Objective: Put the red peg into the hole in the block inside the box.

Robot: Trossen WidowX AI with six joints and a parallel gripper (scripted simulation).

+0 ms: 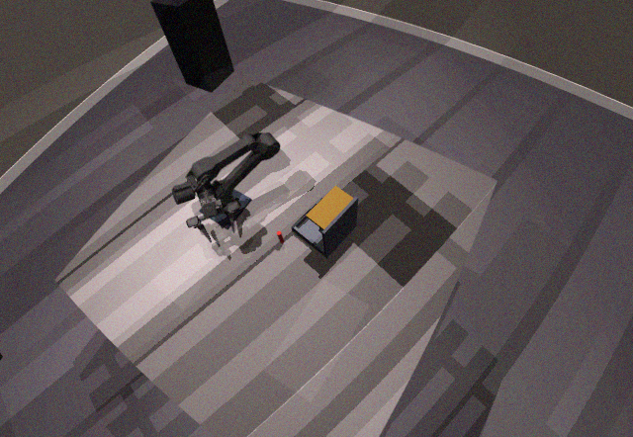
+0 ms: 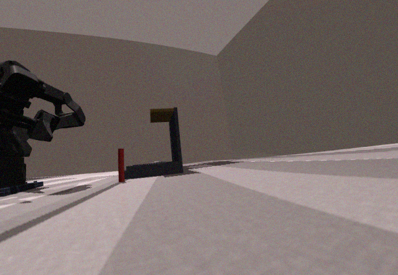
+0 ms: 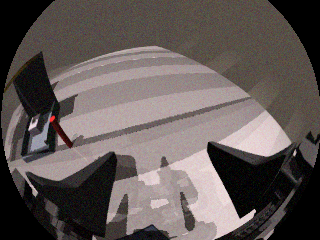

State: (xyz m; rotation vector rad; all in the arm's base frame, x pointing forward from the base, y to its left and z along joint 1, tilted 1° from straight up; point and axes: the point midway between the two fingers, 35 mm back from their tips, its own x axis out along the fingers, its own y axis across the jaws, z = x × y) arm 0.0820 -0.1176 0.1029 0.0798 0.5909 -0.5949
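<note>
The red peg is 15 cm ahead of my gripper tip, 12 cm to the left of it and 6 cm below it. From my gripper tip the other things lie so: back wall (33 cm ahead, 22 cm to the left); then roof (29 cm ahead, 23 cm to the left, 10 cm above).
</note>
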